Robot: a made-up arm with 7 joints.
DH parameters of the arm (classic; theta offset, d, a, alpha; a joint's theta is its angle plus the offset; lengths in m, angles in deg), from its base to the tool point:
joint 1: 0 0.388 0 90
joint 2: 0 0.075 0 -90
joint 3: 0 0.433 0.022 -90
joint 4: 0 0.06 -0.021 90
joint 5: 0 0.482 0 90
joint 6: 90 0.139 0.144 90
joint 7: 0 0.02 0 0
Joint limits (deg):
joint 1: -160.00..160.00
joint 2: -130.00..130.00
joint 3: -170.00..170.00
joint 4: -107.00..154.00
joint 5: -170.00..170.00
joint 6: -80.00..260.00
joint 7: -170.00..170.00
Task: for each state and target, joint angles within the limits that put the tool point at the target. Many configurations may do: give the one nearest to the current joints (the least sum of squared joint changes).
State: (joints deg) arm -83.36 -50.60 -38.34 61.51 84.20 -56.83 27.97
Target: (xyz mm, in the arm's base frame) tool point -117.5 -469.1 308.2
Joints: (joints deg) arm -84.65 -25.10 -30.80 109.77 71.98 -80.00 27.97
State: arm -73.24 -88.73 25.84 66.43 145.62 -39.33 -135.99
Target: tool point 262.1 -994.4 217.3
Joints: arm -86.03 -91.90 17.78 21.68 160.91 -19.23 -135.99
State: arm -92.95 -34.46 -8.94 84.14 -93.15 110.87 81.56
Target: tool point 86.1 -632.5 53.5
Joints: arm -87.39 -69.51 -10.05 100.99 -98.68 104.59 81.56
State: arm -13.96 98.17 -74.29 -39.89 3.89 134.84 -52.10
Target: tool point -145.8 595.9 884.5
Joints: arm -49.84 47.37 -98.37 -27.82 -8.28 113.71 -52.10
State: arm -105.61 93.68 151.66 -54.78 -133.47 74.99 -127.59
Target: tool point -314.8 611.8 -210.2
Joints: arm -105.67 130.00 110.00 -44.83 -137.67 97.44 -127.59
